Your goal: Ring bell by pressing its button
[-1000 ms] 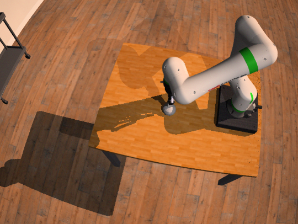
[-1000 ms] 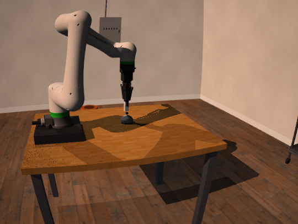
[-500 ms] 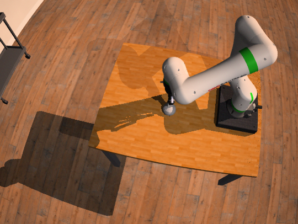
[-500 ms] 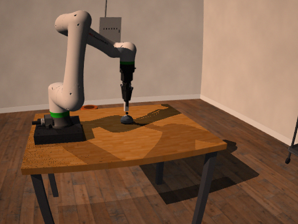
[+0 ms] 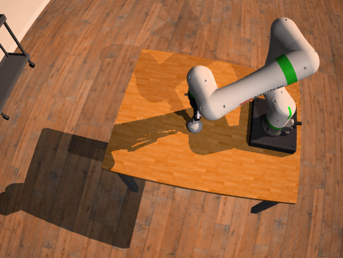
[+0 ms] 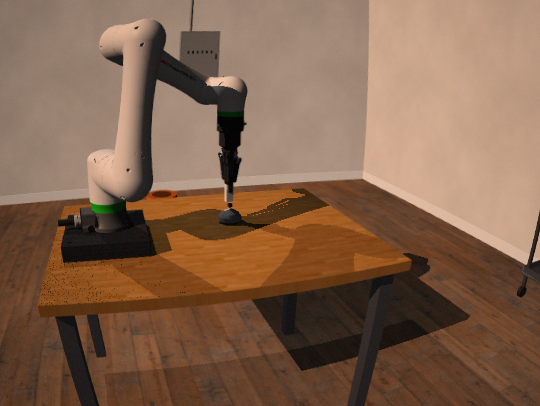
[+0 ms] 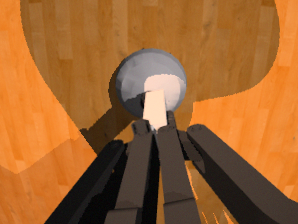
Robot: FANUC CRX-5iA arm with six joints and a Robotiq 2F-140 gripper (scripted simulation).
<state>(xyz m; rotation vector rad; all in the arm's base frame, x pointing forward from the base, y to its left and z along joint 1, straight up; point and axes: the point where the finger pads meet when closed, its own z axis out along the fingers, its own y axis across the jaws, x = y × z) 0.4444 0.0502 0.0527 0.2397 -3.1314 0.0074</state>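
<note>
Right now the bell button is 1 cm to the right of my hand and 5 cm below it. From my hand the other things lie so: grey dome bell (1 cm to the right, 7 cm below).
</note>
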